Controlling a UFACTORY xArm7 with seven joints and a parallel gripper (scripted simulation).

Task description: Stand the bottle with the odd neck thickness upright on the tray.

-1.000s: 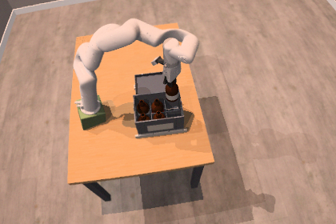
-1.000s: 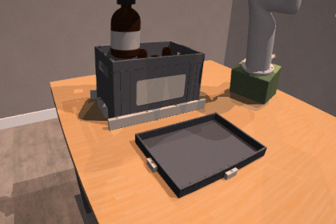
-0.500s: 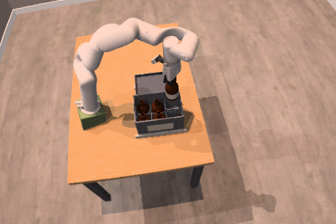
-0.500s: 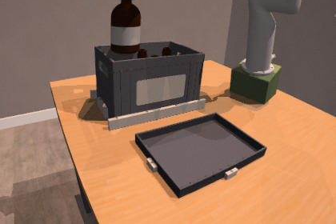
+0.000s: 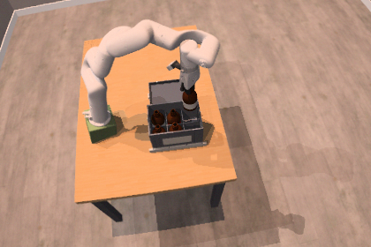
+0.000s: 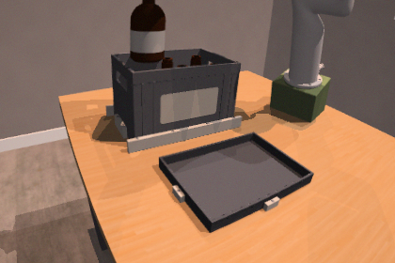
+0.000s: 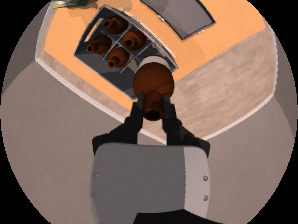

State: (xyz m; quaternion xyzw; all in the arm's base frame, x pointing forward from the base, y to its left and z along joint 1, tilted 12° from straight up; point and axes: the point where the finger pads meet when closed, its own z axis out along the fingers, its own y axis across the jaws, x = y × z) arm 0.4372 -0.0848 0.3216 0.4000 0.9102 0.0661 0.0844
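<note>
Right now the glass bottle is 70 mm below my hand. From my hand the other things lie so: crate: 90 mm behind, 40 mm to the right, 250 mm below; then dark tray: 90 mm behind, 230 mm to the left, 320 mm below.
</note>
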